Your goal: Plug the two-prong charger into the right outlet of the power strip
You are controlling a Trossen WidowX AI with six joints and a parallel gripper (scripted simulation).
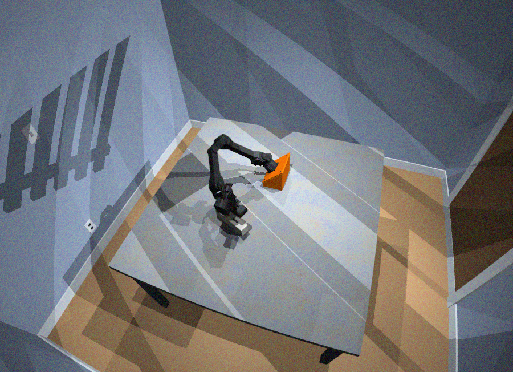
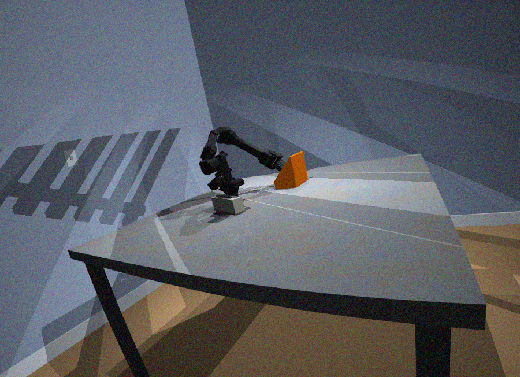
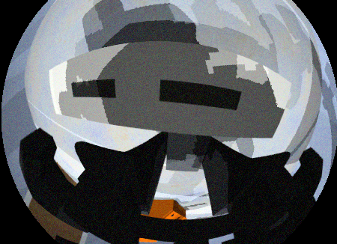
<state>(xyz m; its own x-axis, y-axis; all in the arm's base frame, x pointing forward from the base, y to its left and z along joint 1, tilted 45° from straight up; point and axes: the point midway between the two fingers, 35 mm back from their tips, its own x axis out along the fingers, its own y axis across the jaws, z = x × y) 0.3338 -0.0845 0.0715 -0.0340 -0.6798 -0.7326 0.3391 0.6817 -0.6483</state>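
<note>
The black two-prong charger lies 20 mm ahead of my gripper tip, 10 mm to the right of it and 10 mm above it.
</note>
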